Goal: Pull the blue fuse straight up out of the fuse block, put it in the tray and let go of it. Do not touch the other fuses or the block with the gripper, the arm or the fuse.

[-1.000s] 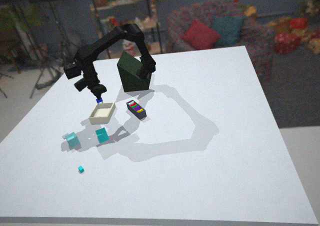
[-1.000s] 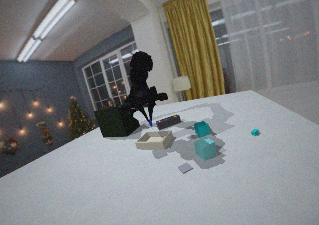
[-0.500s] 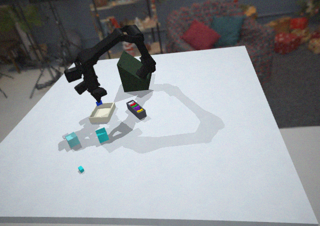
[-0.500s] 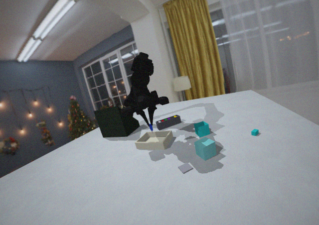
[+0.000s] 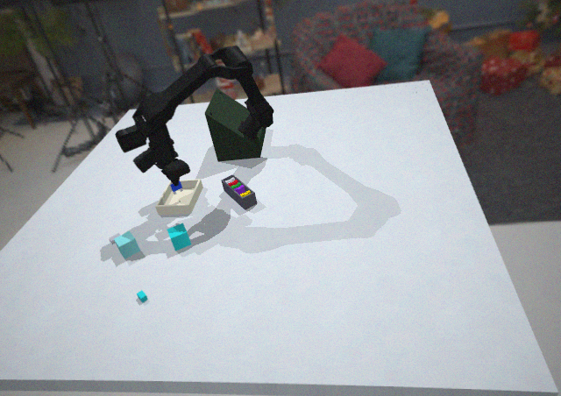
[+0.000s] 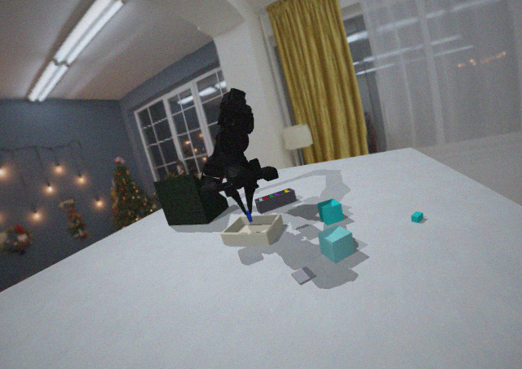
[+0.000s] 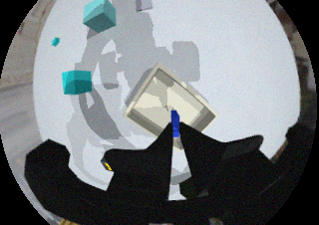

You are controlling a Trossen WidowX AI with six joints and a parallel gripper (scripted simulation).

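Now: gripper tip 6 cm above the cream tray. Also, from my gripper tip: flat grey tile 16 cm ahead, 14 cm to the right, 6 cm below; then teal cube 38 cm ahead, 2 cm to the left, 5 cm below.
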